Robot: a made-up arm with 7 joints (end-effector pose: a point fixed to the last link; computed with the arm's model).
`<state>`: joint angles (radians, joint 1 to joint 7).
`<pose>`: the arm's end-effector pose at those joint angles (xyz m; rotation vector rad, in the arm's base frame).
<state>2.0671 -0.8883 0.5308 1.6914 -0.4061 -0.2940 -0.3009</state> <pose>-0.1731 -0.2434 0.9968 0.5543 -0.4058 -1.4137</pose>
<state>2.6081 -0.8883 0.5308 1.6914 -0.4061 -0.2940 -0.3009</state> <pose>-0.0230 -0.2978 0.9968 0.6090 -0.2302 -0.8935</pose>
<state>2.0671 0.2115 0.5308 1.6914 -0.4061 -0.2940 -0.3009</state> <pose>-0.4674 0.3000 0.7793 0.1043 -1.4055 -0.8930</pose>
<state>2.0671 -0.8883 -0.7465 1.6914 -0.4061 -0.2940 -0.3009</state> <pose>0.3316 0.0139 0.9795 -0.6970 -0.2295 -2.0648</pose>
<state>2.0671 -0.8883 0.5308 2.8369 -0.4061 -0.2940 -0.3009</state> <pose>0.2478 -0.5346 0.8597 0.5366 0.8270 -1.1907</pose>
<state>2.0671 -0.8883 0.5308 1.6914 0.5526 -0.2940 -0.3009</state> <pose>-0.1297 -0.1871 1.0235 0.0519 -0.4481 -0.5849</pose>
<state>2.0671 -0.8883 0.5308 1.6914 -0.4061 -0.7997 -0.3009</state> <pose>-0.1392 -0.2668 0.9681 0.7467 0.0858 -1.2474</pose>
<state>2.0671 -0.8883 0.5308 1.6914 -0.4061 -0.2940 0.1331</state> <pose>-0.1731 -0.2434 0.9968 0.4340 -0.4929 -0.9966</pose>
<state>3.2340 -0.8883 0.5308 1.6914 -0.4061 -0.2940 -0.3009</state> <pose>0.1558 -0.2548 0.9968 0.6303 -0.0306 -0.2892</pose>
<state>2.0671 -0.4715 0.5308 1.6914 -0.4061 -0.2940 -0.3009</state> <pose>-0.2966 -0.0153 0.9976 0.3941 -0.8052 -1.2489</pose>
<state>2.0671 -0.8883 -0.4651 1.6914 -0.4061 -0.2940 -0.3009</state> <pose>0.2104 -0.0028 1.0324 -0.4004 -0.2804 -1.9577</pose>
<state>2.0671 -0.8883 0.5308 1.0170 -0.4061 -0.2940 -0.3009</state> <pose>-0.3214 -0.0145 0.8228 0.5012 -1.1490 -1.3920</pose>
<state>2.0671 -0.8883 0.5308 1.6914 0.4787 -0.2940 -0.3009</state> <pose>-0.1316 -0.1929 1.0231 0.0894 -0.4474 -0.6495</pose>
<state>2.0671 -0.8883 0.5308 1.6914 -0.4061 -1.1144 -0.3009</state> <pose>-0.1189 -0.2702 0.9443 0.8480 0.3870 -1.1159</pose>
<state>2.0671 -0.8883 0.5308 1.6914 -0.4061 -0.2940 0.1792</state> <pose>-0.1731 -0.2434 0.9968 0.4209 -0.5009 -0.9522</pose>
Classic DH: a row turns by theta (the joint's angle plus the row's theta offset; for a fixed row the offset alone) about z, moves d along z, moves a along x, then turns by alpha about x. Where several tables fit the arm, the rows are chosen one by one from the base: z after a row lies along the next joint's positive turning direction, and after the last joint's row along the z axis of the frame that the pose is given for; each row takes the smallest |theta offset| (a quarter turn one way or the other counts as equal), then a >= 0, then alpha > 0; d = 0 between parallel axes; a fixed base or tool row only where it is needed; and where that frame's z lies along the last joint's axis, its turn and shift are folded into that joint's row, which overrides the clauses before.
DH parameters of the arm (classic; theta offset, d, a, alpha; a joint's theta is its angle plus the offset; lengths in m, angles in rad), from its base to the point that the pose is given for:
joint 1: 0 0.384 0 -1.5708
joint 2: 0 0 0 1.5708
joint 3: 0 0.268 0.038 1.5708
joint 4: 0 0 0.091 1.5708
joint 5: 0 0.402 0 1.5708
joint 6: 0 0 0.062 -1.5708
joint 7: 0 0.079 0 0

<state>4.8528 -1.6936 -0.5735 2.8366 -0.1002 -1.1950 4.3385</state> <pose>-0.0711 0.6694 0.2825 -2.3364 -0.9425 -0.9274</pose>
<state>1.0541 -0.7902 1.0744 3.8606 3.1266 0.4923 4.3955</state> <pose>-0.0011 -0.6205 0.6863 1.6773 0.0855 0.6034</pose>
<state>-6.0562 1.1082 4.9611 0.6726 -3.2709 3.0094 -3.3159</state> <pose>0.2197 -0.3166 0.3430 0.4151 1.2557 2.0471</pose>
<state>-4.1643 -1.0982 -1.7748 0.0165 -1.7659 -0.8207 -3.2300</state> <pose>0.0315 0.2053 0.3843 -1.2709 0.6564 1.7181</pose>
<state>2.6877 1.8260 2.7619 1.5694 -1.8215 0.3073 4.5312</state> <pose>-0.4924 0.0552 0.7880 0.6907 -0.3361 -0.7712</pose>
